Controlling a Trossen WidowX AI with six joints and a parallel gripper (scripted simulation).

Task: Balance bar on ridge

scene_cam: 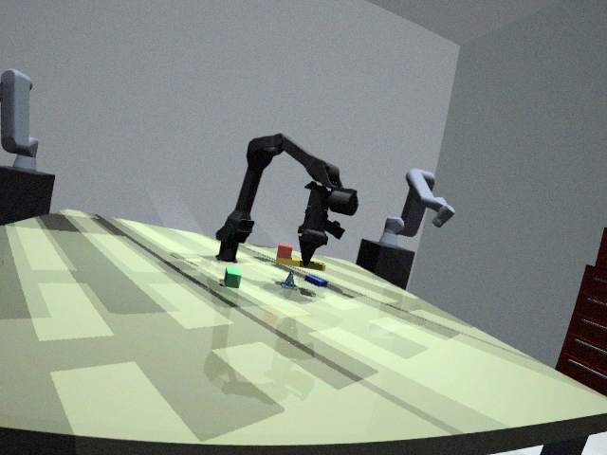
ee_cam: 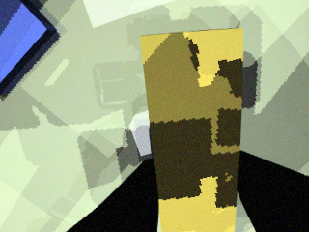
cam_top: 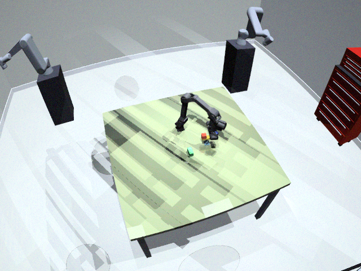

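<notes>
My gripper tip is 90 mm past the blue block, 80 mm to the right of it and 60 mm above it. Round my gripper tip: yellow bar (10 mm behind, 40 mm to the right, 10 mm above); then green block (40 mm ahead, 190 mm to the right, 50 mm below).
</notes>
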